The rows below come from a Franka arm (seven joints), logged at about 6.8 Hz.
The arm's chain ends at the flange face. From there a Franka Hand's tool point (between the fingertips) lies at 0.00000 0.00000 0.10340 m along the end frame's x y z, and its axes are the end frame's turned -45 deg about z.
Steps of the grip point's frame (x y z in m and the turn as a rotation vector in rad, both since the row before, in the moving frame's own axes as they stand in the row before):
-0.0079, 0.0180, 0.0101, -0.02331, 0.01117, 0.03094
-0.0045, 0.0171, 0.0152, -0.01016, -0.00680, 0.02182
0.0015, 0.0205, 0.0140, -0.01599, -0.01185, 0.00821
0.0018, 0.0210, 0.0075, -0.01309, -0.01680, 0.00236
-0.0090, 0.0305, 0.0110, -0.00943, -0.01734, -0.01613
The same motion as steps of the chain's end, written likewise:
0.0046, 0.0174, 0.0101, -0.00858, 0.02438, 0.03094
0.0087, 0.0140, 0.0152, -0.01199, 0.00238, 0.02182
0.0153, 0.0114, 0.0140, -0.01969, 0.00293, 0.00821
0.0164, 0.0114, 0.0075, -0.02114, -0.00262, 0.00236
0.0158, 0.0260, 0.0110, -0.01893, -0.00559, -0.01613

